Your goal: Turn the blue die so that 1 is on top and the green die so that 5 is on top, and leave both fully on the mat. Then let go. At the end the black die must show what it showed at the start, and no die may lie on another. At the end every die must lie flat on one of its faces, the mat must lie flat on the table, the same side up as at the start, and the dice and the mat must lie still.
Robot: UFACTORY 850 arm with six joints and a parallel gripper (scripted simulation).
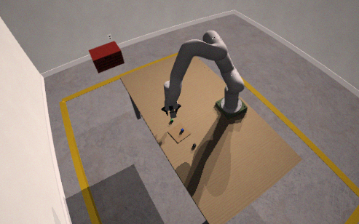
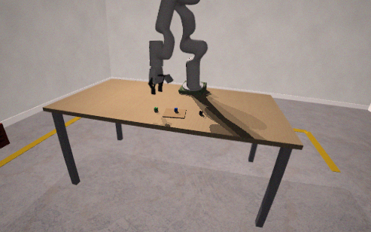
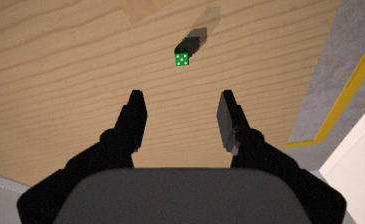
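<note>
My gripper is now 1 cm to the left of the green die and 13 cm above it. The rest, counted from my hand: mat: 1 cm behind, 13 cm to the left, 14 cm below; then black die: 6 cm behind, 29 cm to the left, 13 cm below; then blue die: 4 cm behind, 12 cm to the left, 13 cm below.
</note>
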